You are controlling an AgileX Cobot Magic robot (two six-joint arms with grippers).
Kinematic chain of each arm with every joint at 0, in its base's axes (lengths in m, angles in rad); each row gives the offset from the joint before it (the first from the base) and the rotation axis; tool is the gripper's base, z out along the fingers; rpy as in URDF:
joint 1: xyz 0 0 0.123 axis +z
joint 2: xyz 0 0 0 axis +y
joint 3: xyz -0.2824 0 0.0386 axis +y
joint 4: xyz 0.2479 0 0.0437 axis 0.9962 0 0.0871
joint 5: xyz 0 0 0 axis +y
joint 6: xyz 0.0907 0 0.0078 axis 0.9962 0 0.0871
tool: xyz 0 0 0 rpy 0 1.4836 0
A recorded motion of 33 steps. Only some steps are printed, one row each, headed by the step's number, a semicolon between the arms.
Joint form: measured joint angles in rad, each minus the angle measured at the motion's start. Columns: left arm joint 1, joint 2, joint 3, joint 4, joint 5, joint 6; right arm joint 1, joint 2, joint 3, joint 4, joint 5, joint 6.
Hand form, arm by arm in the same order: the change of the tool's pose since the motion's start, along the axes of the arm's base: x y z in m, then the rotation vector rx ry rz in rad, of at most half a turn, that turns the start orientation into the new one. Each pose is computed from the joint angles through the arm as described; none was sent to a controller.
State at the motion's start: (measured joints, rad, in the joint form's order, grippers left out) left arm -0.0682 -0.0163 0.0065 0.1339 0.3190 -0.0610; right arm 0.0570 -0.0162 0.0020 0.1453 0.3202 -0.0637
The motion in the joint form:
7: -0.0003 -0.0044 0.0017 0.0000 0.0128 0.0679; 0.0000 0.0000 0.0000 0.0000 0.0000 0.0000
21: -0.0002 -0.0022 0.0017 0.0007 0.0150 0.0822; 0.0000 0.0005 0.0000 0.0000 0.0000 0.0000
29: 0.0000 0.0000 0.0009 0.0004 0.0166 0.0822; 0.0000 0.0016 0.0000 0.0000 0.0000 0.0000
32: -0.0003 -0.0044 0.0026 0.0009 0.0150 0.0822; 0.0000 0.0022 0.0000 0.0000 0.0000 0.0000
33: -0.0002 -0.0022 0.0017 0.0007 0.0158 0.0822; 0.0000 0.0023 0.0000 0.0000 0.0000 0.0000
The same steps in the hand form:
7: -0.0005 0.0002 -0.0015 0.0667 0.0083 -0.0137; 0.0000 0.0000 0.0000 0.0000 0.0000 0.0000
21: -0.0004 0.0002 -0.0018 0.0816 0.0123 -0.0166; 0.0000 0.0000 0.0000 0.0000 0.0005 0.0000
29: -0.0003 0.0002 -0.0018 0.0814 0.0154 -0.0163; 0.0001 0.0000 -0.0001 -0.0001 0.0016 0.0000
32: -0.0005 0.0002 -0.0020 0.0817 0.0110 -0.0166; 0.0001 0.0000 -0.0001 -0.0001 0.0022 0.0000
33: -0.0004 0.0002 -0.0018 0.0816 0.0131 -0.0165; 0.0001 0.0000 -0.0001 -0.0001 0.0023 0.0000

